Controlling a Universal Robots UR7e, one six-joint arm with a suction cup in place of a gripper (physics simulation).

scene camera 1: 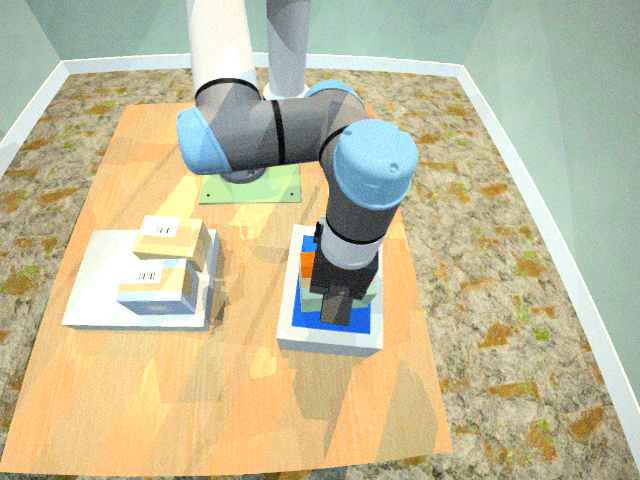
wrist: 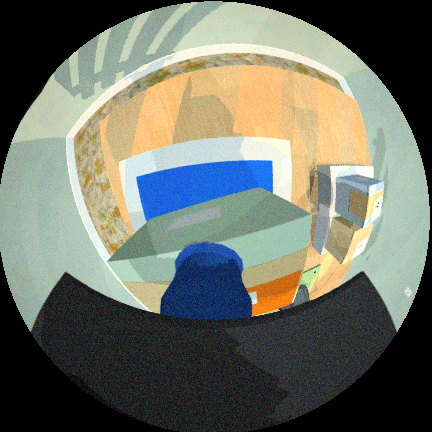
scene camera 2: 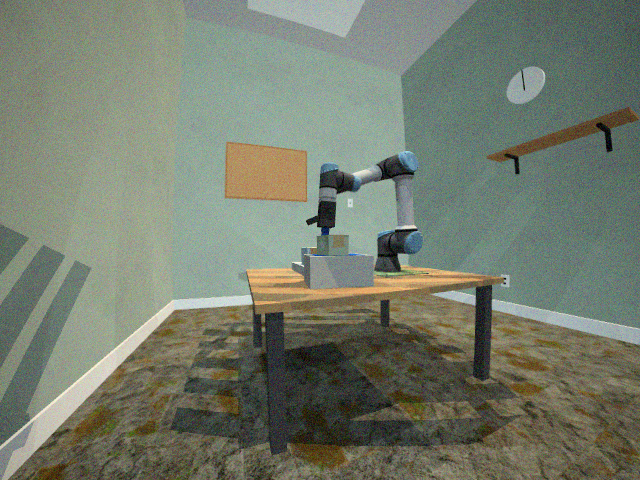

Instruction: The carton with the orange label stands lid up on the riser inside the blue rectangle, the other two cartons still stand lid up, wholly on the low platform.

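Frame: origin at the arm's base, x ahead, y left, z up, level; metres.
Seen in the pictures: hand at its tool point: (wrist: 209,253) (scene camera 2: 324,238); arm's base at its link origin: (scene camera 2: 387,270).
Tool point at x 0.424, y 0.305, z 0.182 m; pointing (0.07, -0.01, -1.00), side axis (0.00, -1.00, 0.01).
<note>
Pixels of each thing's top centre, then the offset from my tool point to it. Level surfaces: height alone.
- carton with the orange label, top centre: (wrist: 209,299) (scene camera 1: 337,272) (scene camera 2: 331,235) 0.013 m up, 0.031 m back, 0.002 m left
- white riser at its top centre: (wrist: 210,249) (scene camera 1: 334,281) (scene camera 2: 336,254) 0.069 m down, 0.047 m back, 0.005 m left
- blue rectangle at its top centre: (wrist: 210,249) (scene camera 1: 334,281) 0.069 m down, 0.047 m back, 0.005 m left
- low platform at its top centre: (scene camera 1: 141,274) (wrist: 356,205) 0.141 m down, 0.019 m back, 0.432 m right
- wooden table at its surface level: 0.189 m down
The carton with the orange label (scene camera 1: 308,286) (scene camera 2: 334,244) (wrist: 225,225) stands lid up on the white riser (scene camera 1: 328,340) (scene camera 2: 339,271) (wrist: 201,155), over the blue rectangle (scene camera 1: 347,320) (wrist: 193,185). My suction cup (scene camera 2: 325,231) (wrist: 207,261) presses on the lid near the edge above the orange label. In scene camera 1 the tool head (scene camera 1: 343,281) hides the cup and most of the carton. Two tan cartons with white labels (scene camera 1: 172,238) (scene camera 1: 156,281) (wrist: 358,199) (wrist: 346,238) stand lid up on the low platform (scene camera 1: 99,295) at the left.
The arm's base sits on a green plate (scene camera 1: 270,190) at the back of the wooden table (scene camera 1: 223,405) (scene camera 2: 366,288). The arm's elbow and wrist hang over the middle of the table. Patterned floor lies beyond the table's edges.
</note>
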